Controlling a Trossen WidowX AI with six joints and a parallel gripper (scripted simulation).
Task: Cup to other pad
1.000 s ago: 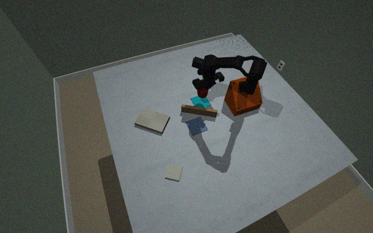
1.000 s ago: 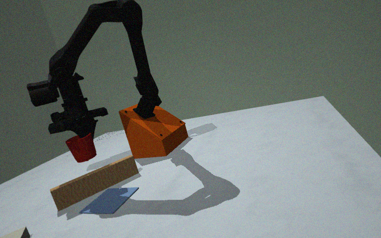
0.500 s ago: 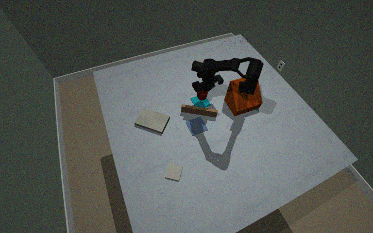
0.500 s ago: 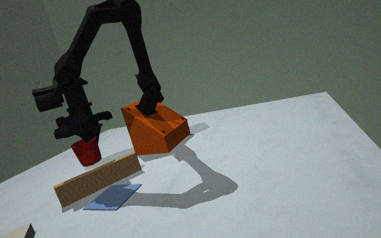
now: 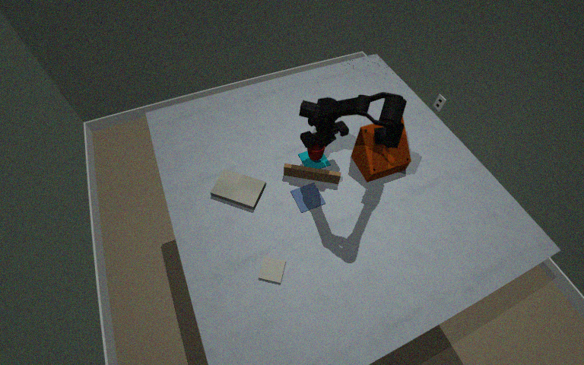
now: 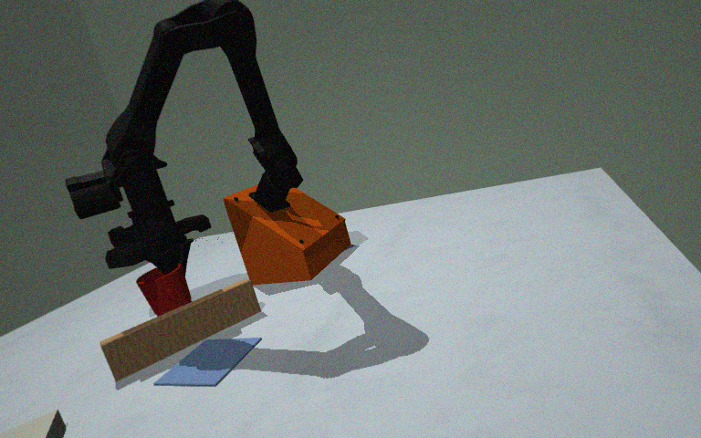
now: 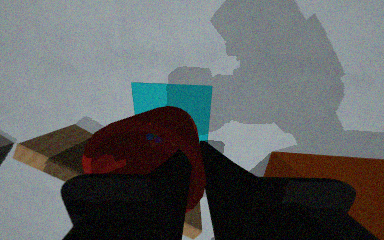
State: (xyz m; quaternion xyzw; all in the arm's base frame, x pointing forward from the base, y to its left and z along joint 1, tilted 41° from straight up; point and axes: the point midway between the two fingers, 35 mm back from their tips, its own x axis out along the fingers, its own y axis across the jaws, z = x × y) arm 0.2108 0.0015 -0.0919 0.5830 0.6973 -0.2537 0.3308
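Right now the cyan pad is 30 mm ahead of my gripper tip, 10 mm to the left of it and 70 mm below it. The rest, counted from my gripper tip: red cup 30 mm ahead; wooden bar 70 mm ahead, 90 mm to the left, 50 mm below.
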